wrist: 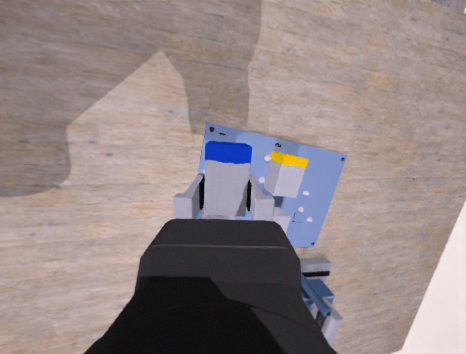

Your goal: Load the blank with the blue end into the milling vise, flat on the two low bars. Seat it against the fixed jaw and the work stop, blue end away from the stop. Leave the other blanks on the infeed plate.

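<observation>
The blank with the blue end [227, 182] is between the two fingers, its blue end pointing to the top of the view. My gripper [226, 184] is shut on this blank, one finger pad on each long side, and holds it over the left part of the infeed plate [325, 200]. The blank's near end is hidden by the gripper body. A blank with a yellow end [286, 176] stands on the plate to the right. Part of another grey blank [281, 219] shows beside the right finger. Part of the milling vise [316, 266] shows at the lower right, partly hidden by the gripper body.
White locating pins [306, 193] stand on the plate near the blanks. Blue and grey parts [320, 295] lie behind the gripper body at the lower right. The wooden table top [125, 150] surrounds the plate, and its edge runs along the right side.
</observation>
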